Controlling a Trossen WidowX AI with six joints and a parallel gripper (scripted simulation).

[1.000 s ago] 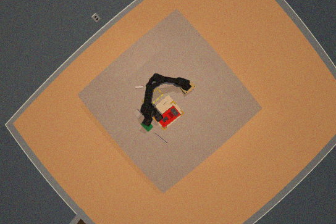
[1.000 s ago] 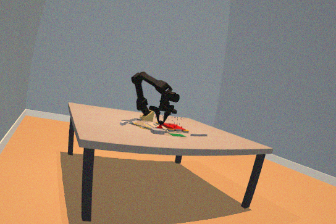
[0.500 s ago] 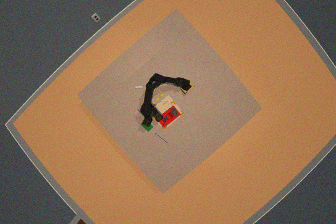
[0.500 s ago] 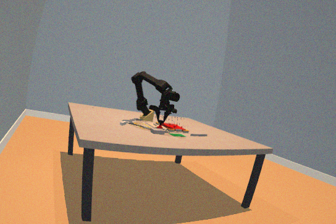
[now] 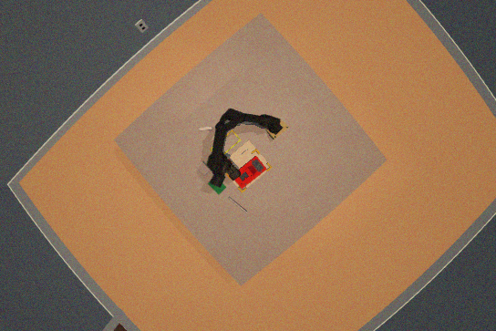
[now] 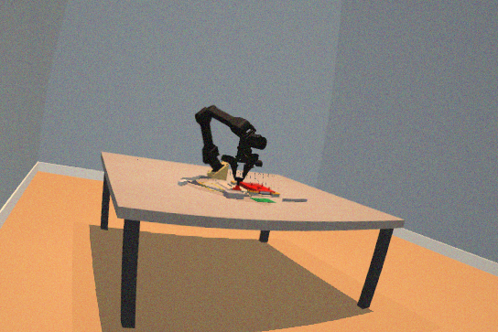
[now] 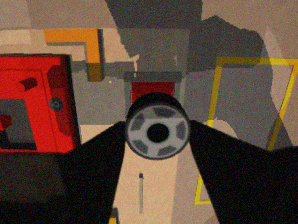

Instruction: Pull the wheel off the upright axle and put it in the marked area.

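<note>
Right now my gripper tip is 2 cm above the axle. The rest, counted from my gripper tip: thin dark rod: 23 cm to the left, 15 cm ahead, 5 cm below; green tile: 16 cm ahead, 6 cm below, 5 cm to the left; wheel: right at my gripper tip.
</note>
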